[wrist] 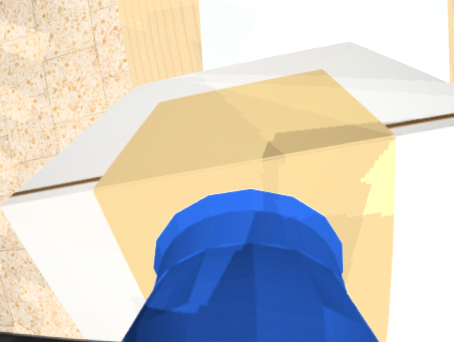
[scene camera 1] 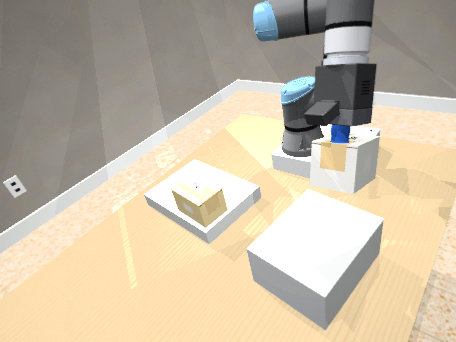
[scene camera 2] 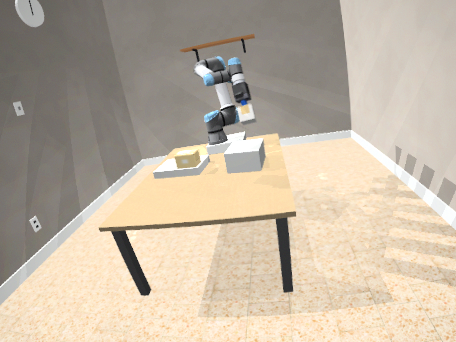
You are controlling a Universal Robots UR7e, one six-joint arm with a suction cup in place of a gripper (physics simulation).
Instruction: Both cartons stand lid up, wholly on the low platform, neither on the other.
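Where they show: hand at its tool point: (wrist: pixel 248 231) (scene camera 1: pixel 339 148) (scene camera 2: pixel 245 108); arm's base at its link origin: (scene camera 1: pixel 303 146) (scene camera 2: pixel 218 142).
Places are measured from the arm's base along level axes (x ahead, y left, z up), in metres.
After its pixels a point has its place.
A white carton (scene camera 1: pixel 330 181) @[x 0.344, y 0.350, z 0.224 m] (scene camera 2: pixel 248 118) @[x 0.345, y 0.361, z 0.216 m] (wrist: pixel 50 240) @[x 0.303, y 0.374, z 0.292 m] with tan tape hangs lid up from my suction cup (scene camera 1: pixel 340 136) (scene camera 2: pixel 243 103) (wrist: pixel 249 225), in the air near the arm's base. The cup sits on the tape at one end of its lid. A slight tilt of the carton is hard to judge. A tan carton (scene camera 1: pixel 192 207) @[x 0.469, y -0.014, z 0.043 m] (scene camera 2: pixel 187 159) @[x 0.470, y -0.022, z 0.038 m] stands lid up on the low platform (scene camera 1: pixel 165 192) @[x 0.454, y -0.221, z -0.017 m] (scene camera 2: pixel 167 170) @[x 0.494, y -0.170, z -0.017 m], close to the platform's near edge in the scene camera 1 view. Bare platform top shows behind and to both sides of it.
A tall white block (scene camera 1: pixel 315 240) @[x 0.361, y 0.323, z 0.055 m] (scene camera 2: pixel 244 159) @[x 0.469, y 0.334, z 0.012 m] stands on the table (scene camera 1: pixel 165 295) @[x 0.658, y 0.084, z -0.064 m] (scene camera 2: pixel 200 202) @[x 0.817, y 0.195, z -0.065 m], to the right of the low platform and apart from it. The arm's pale base plinth (scene camera 1: pixel 290 164) @[x 0.085, y 0.011, z -0.025 m] is behind them. A wall shelf (scene camera 2: pixel 217 43) is high behind the arm.
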